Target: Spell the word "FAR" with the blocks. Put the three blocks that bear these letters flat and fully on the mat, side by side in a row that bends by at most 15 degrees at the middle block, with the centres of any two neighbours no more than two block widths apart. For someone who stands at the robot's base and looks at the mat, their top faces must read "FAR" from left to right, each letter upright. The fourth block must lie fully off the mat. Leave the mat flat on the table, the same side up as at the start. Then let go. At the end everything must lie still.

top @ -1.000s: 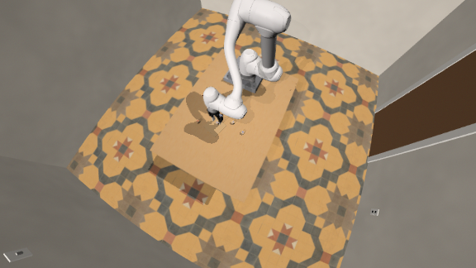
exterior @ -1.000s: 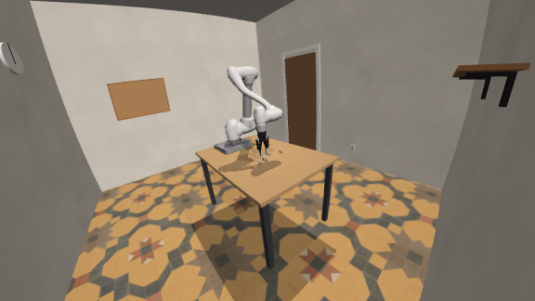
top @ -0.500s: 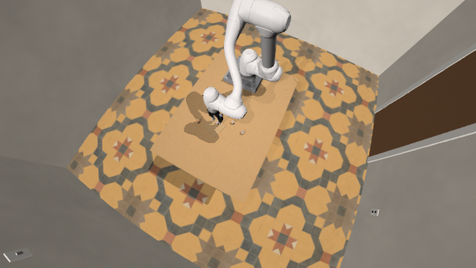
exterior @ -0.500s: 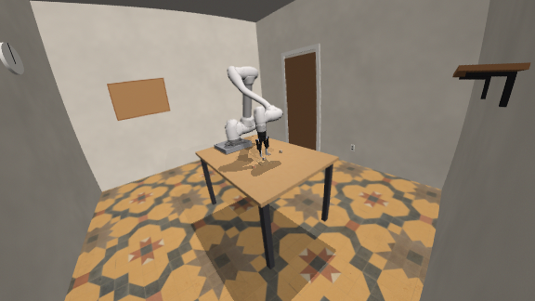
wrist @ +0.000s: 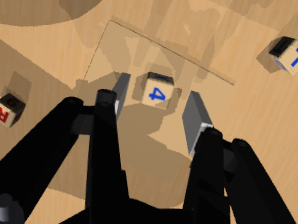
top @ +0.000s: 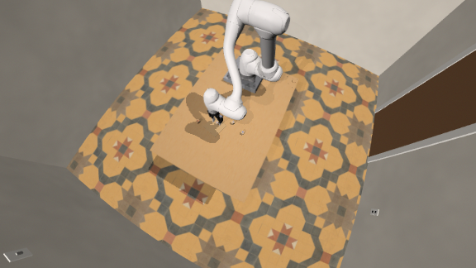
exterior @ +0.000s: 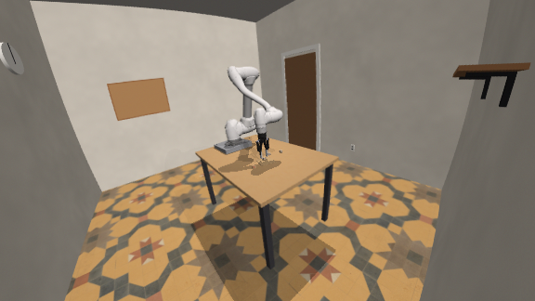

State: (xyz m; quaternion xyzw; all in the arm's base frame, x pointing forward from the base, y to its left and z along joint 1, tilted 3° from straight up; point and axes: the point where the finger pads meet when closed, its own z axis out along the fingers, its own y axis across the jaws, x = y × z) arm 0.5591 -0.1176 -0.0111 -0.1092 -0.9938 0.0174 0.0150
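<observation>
My gripper is now 60 mm above the tan mat, 30 mm short of it and 10 mm to the left of it. Also, from my hand: R block: 170 mm to the right, 50 mm below, 30 mm ahead.
</observation>
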